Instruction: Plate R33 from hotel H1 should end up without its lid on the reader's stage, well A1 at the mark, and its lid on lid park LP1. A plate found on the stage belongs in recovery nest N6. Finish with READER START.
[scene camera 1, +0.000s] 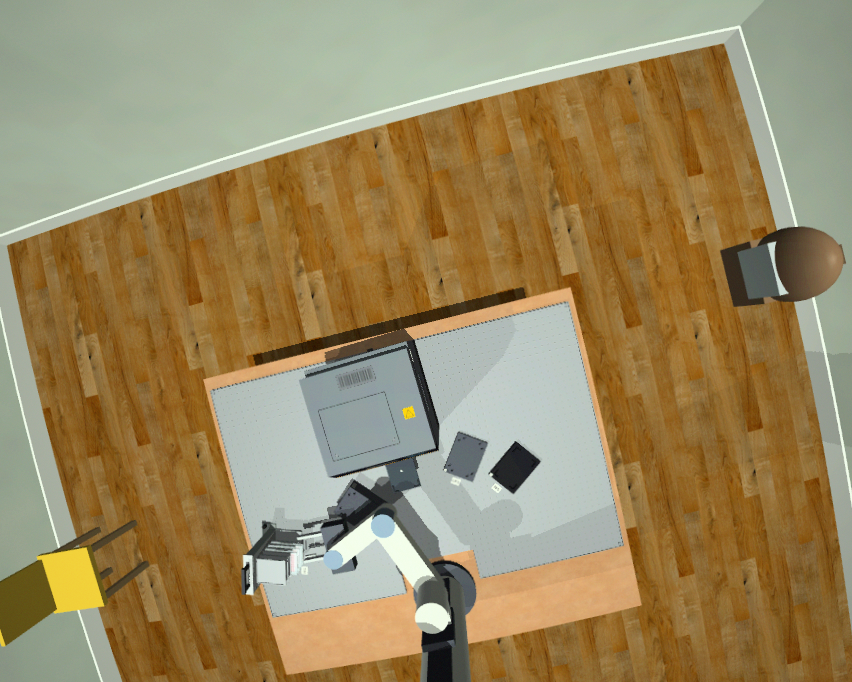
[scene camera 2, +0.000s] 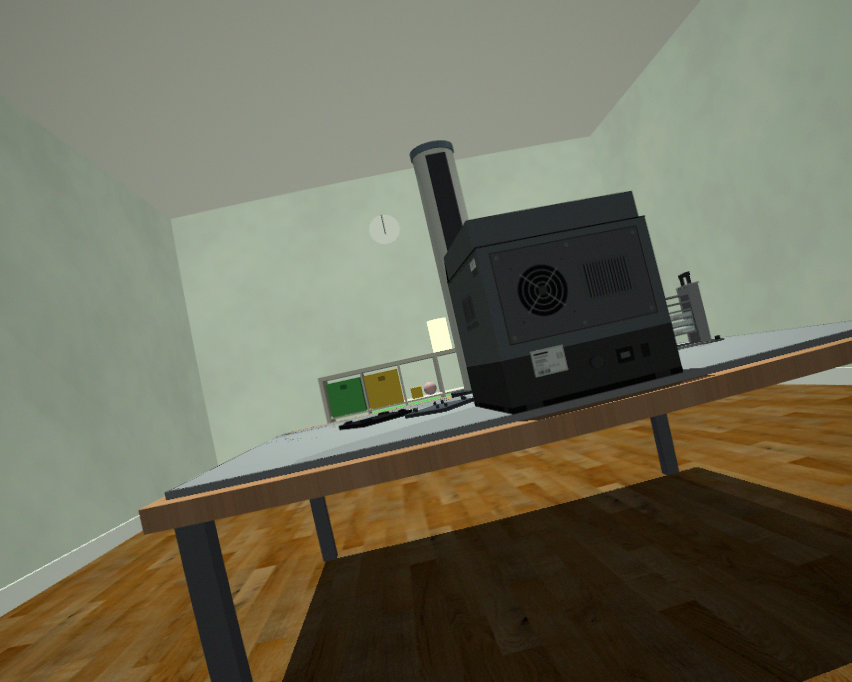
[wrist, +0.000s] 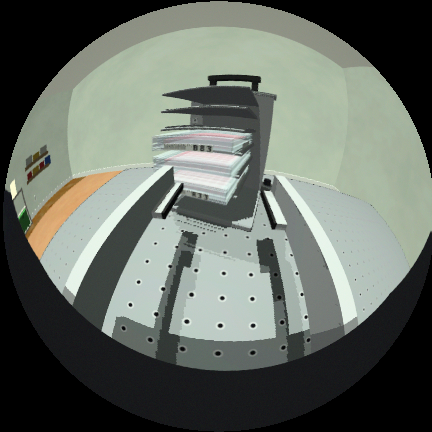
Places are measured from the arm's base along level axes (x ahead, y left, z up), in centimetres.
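Pixels of known places: gripper, fingertip midpoint: (scene camera 1: 301, 549) (wrist: 222, 178).
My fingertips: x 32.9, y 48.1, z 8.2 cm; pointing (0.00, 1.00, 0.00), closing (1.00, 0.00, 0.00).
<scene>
For each thing: its top centre in the pictures, then the offset to it from my fingertips.
- plate R33, middle of its top: (wrist: 210, 164) dx -1.9, dy +7.6, dz -1.0 cm
- plate, middle of its top: (wrist: 211, 147) dx -1.8, dy +7.5, dz +1.3 cm
- plate B83, middle of its top: (wrist: 212, 130) (scene camera 1: 280, 562) dx -1.8, dy +7.6, dz +3.6 cm
- reader, middle of its top: (scene camera 2: 528, 227) (scene camera 1: 366, 415) dx +49.3, dy -45.1, dz +27.9 cm
- dark stage, middle of its top: (scene camera 1: 400, 467) dx +25.0, dy -46.1, dz +6.2 cm
- park, middle of its top: (scene camera 2: 439, 401) (scene camera 1: 465, 458) dx +19.0, dy -68.8, dz -4.9 cm
- dark holder, middle of its top: (scene camera 1: 359, 512) dx +9.4, dy -25.6, dz +0.1 cm
The hotel (scene camera 1: 250, 561) (scene camera 2: 699, 312) (wrist: 265, 130) stands at the table's left end in scene camera 1. In the wrist view it holds clear plates on its lower shelves: plate R33 (wrist: 204, 184) is lowest, a plate (wrist: 200, 162) with no readable label is above it, and plate B83 (wrist: 200, 142) is on top. My gripper (scene camera 1: 305, 543) (wrist: 222, 178) is open and empty, facing the hotel; its fingers stand wide apart, in front of R33 and at about its height. The reader (scene camera 1: 362, 412) (scene camera 2: 561, 298) has a dark stage (scene camera 1: 402, 474) at its front. The stage's mark is too small to tell.
A grey nest or park (scene camera 1: 465, 456) and a black one (scene camera 1: 514, 467) lie right of the reader, with unreadable labels. Another dark holder (scene camera 1: 349, 499) lies partly under the arm (scene camera 1: 408, 554). A yellow chair (scene camera 1: 71, 579) stands left of the table (scene camera 1: 454, 632).
</scene>
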